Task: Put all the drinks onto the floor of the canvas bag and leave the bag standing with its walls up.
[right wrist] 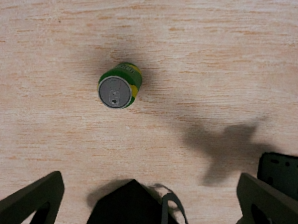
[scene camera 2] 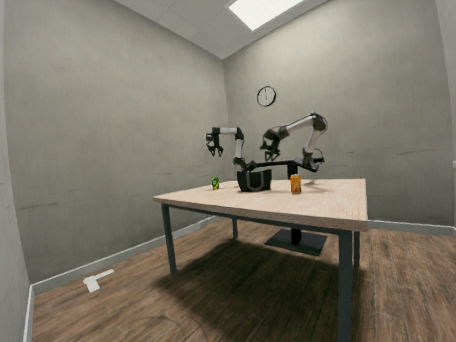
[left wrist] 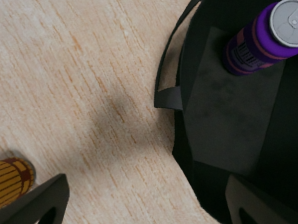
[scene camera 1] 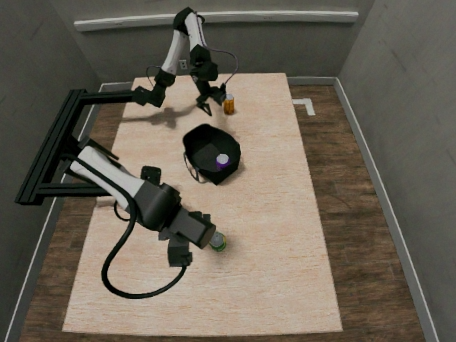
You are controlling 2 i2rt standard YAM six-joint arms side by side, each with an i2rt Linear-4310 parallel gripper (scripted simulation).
Labels:
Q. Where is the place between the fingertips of my right gripper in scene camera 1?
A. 190, 233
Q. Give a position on a black canvas bag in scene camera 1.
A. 197, 138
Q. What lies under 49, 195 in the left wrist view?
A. My left gripper.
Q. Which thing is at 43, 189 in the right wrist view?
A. My right gripper.

